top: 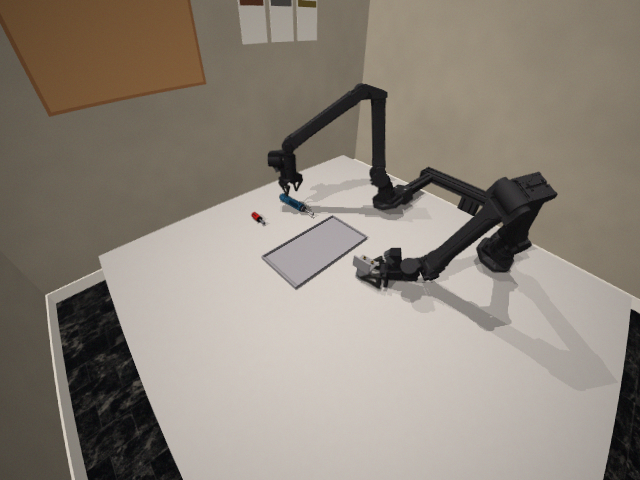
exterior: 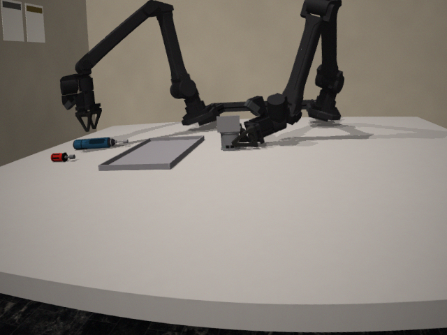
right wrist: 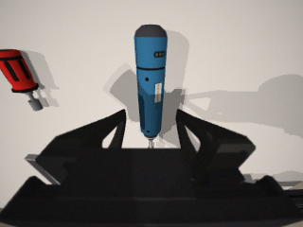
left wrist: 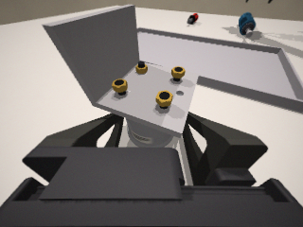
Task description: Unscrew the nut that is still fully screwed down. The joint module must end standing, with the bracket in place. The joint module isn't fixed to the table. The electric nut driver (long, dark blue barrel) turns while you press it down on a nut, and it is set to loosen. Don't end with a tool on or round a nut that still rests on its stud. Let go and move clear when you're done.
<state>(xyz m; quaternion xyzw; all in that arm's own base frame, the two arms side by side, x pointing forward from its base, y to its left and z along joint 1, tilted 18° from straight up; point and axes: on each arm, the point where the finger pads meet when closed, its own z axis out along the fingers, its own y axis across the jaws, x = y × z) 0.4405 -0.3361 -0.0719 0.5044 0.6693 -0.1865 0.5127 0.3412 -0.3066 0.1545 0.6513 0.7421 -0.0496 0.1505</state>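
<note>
Right now my left hand is 10 mm below the joint module. From my left hand the other things lie so: short red-handled tool 570 mm to the right, 90 mm ahead, 10 mm below; l-shaped bracket 50 mm above; grey tray 240 mm to the right, 30 mm ahead, 20 mm below.
</note>
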